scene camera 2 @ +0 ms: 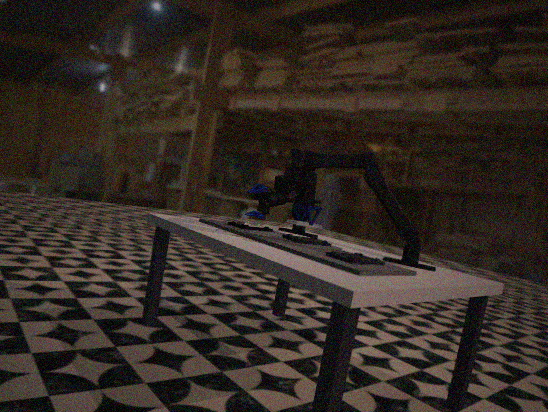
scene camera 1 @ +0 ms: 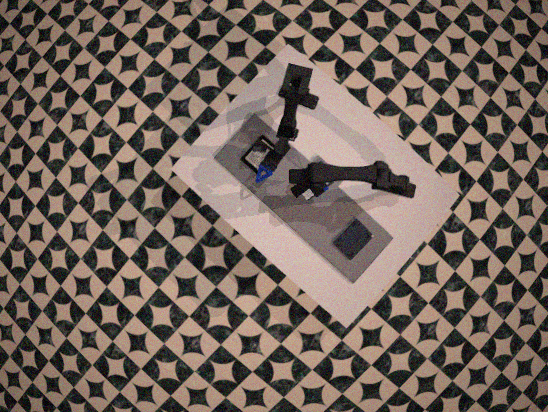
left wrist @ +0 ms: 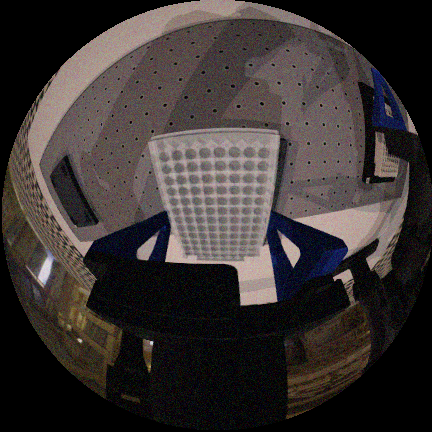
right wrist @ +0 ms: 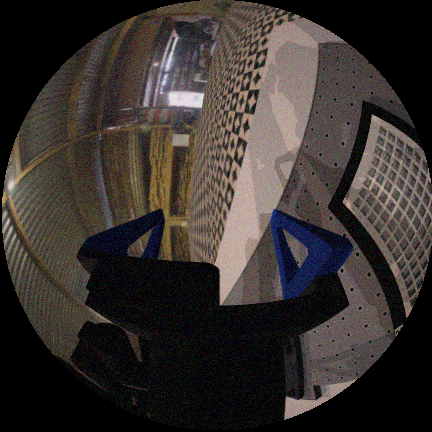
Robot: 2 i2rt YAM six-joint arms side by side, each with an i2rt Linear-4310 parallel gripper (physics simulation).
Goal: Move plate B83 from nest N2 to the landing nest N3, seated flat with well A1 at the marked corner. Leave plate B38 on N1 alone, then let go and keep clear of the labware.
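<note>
My left gripper [scene camera 1: 313, 190] [scene camera 2: 307, 215] [left wrist: 217, 215] is shut on plate B83 [scene camera 1: 307, 194] [left wrist: 215, 185], a pale well plate held by its two sides. The plate is over the middle nest [scene camera 2: 314, 240] [left wrist: 281, 170], mostly hiding it in the left wrist view; a gap or contact cannot be told. Plate B38 [scene camera 1: 257, 155] [left wrist: 387, 162] [right wrist: 395, 175] sits in the black-framed nest [left wrist: 369, 137] [right wrist: 352, 162] at the left end of the board. My right gripper [scene camera 1: 263, 173] [scene camera 2: 256, 202] [right wrist: 217, 214] is open beside and above it. Labels and the A1 corner mark are unreadable.
A dark nest without a plate [scene camera 1: 353, 239] [scene camera 2: 355, 258] [left wrist: 75, 192] is at the right end of the grey perforated board [scene camera 1: 312, 232] [left wrist: 200, 75]. The board lies on a white table [scene camera 1: 340, 310] [scene camera 2: 390, 290]. The two arms are close together near the middle.
</note>
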